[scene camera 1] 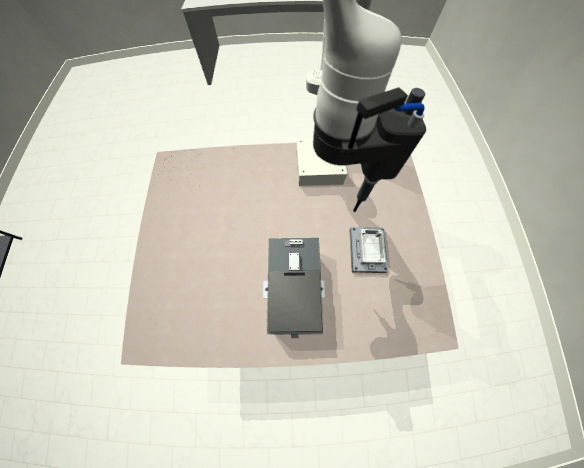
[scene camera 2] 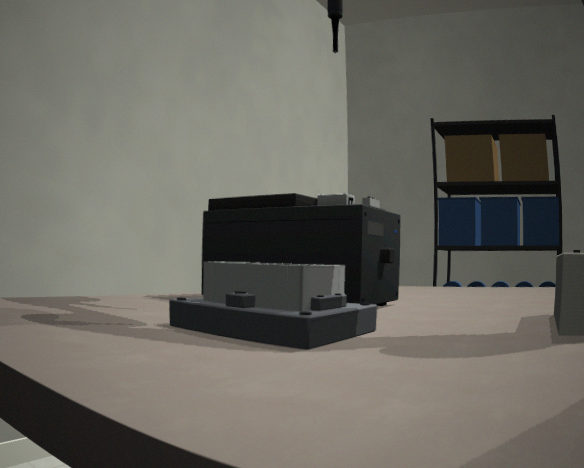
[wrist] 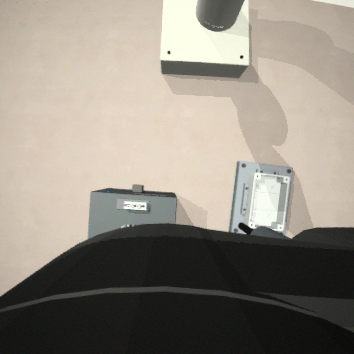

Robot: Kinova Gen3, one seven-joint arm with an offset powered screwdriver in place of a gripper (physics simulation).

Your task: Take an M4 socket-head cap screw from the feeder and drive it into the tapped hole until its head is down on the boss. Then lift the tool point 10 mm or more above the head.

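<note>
The powered screwdriver's tool tip (scene camera 1: 355, 210) (scene camera 2: 335, 51) (wrist: 243, 227) is in the air, high above the table and clear of the other things. No screw shows at its tip. The dark box-shaped feeder (scene camera 1: 295, 305) (scene camera 2: 280, 240) (wrist: 105, 215) stands on the table, with a small white block with holes (scene camera 1: 296, 242) (wrist: 135, 205) at one end of its top. A white open housing (scene camera 1: 364, 248) (scene camera 2: 250, 281) (wrist: 253, 200) sits on a grey fixture plate (scene camera 1: 355, 261) (scene camera 2: 240, 321) (wrist: 239, 190) beside the feeder. Small holes show at its corners; any screw inside them is too small to tell.
A pale base block (scene camera 1: 322, 179) (scene camera 2: 572, 295) (wrist: 205, 69) stands on the table (scene camera 1: 200, 250) behind the fixture. The feeder and the housing have raised edges. A shelf rack (scene camera 2: 434, 200) with boxes stands in the background. The dark tool body covers the lower part of the wrist view.
</note>
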